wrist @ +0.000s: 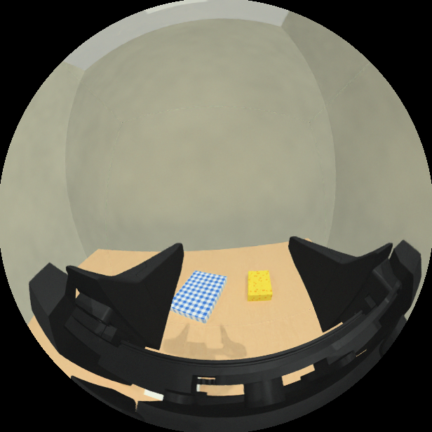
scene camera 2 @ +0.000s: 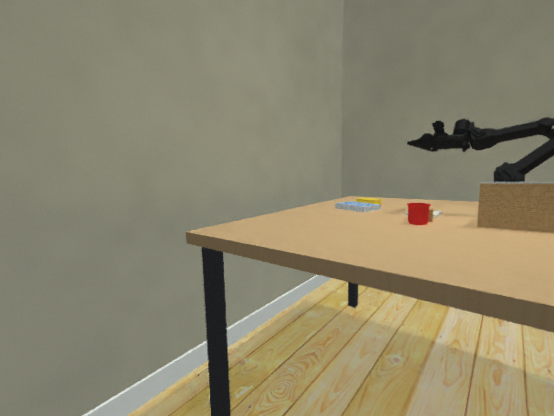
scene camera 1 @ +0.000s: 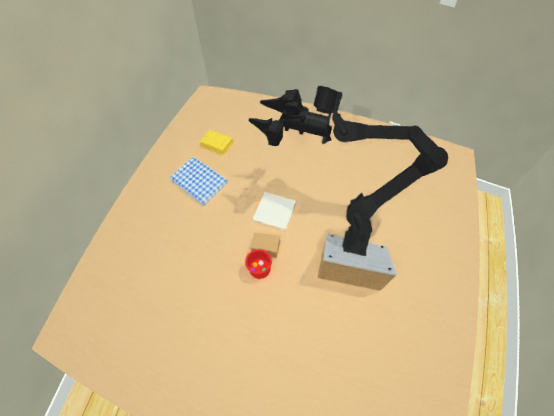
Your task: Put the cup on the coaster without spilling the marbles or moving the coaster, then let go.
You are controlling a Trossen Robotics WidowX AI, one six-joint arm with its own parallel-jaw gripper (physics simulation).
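Places are measured from the arm's base along level axes (x back, y right, z up), in millimetres.
Pixels of known places: gripper, fingertip midpoint: [scene camera 2: 410, 144] [scene camera 1: 254, 110]; arm's base, link origin: [scene camera 2: 512, 203] [scene camera 1: 354, 249].
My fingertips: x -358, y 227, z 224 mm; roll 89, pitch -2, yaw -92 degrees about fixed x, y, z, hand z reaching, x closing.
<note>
Ahead of a thing's pixels: the offset from my fingertips to its top centre. "spot": to the spot under its first point.
The red cup @[dx +107, dy -333, dz -228 mm] [scene camera 1: 259, 273] [scene camera 2: 418, 214] stands upright on the table, with several coloured marbles inside it in the first scene view. The coaster, a flat white square @[spot: dx +92, dy -137, dz -284 mm] [scene camera 1: 274, 211] [scene camera 2: 438, 214], lies on the table apart from the cup, beyond a small brown block. A sliver of the white square [wrist: 153, 395] shows past the gripper body in the wrist view. My gripper [scene camera 1: 255, 111] [scene camera 2: 409, 143] [wrist: 238, 246] is open and empty, high above the table and far from the cup. The cup does not show in the wrist view.
The brown block @[dx +103, dy -261, dz -253 mm] [scene camera 1: 265, 242] [scene camera 2: 431, 215] is right beside the cup, between it and the coaster. A blue-checked cloth @[dx -205, dy -91, dz -271 mm] [scene camera 1: 199, 180] [scene camera 2: 358, 206] [wrist: 199, 296] and a yellow sponge @[dx -214, dy +94, dz -266 mm] [scene camera 1: 216, 142] [scene camera 2: 369, 201] [wrist: 259, 285] lie at the far left. The arm's base box [scene camera 1: 350, 276] [scene camera 2: 515, 206] stands right of the cup.
</note>
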